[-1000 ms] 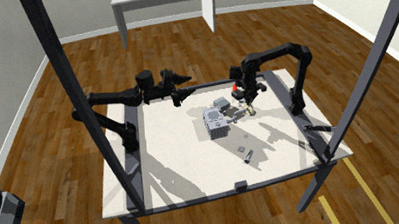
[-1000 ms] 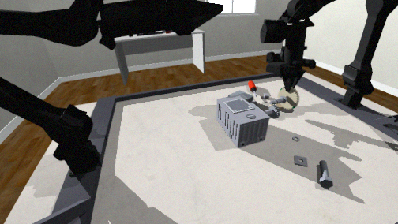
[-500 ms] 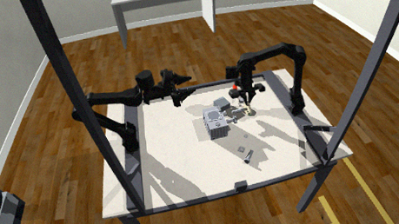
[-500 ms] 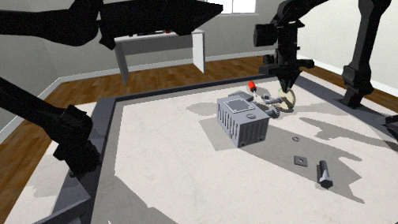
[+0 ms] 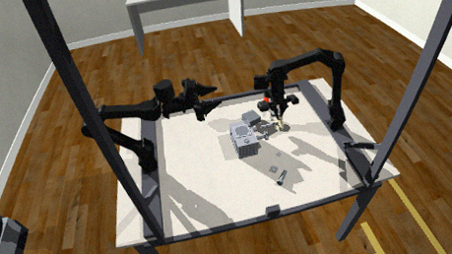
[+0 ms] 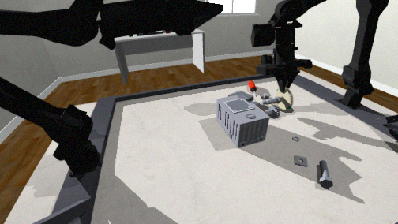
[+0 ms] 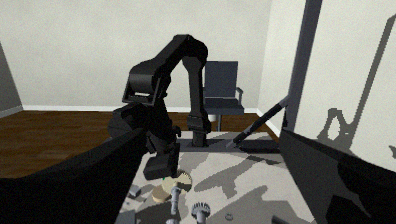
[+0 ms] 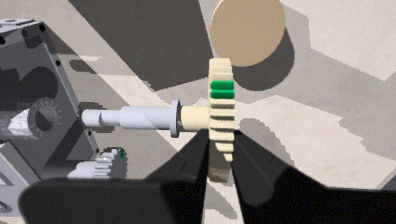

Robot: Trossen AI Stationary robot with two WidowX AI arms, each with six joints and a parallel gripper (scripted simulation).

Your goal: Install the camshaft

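Observation:
My right hand is 8 cm past the small crank gear, 8 cm to the right of it and 6 cm above it. From my right hand the other things lie so: small block: 11 cm ahead, 2 cm to the right, 11 cm below; then tan disc: 3 cm ahead, 2 cm to the right, 11 cm below; then bolt: 29 cm behind, 9 cm to the left, 11 cm below.

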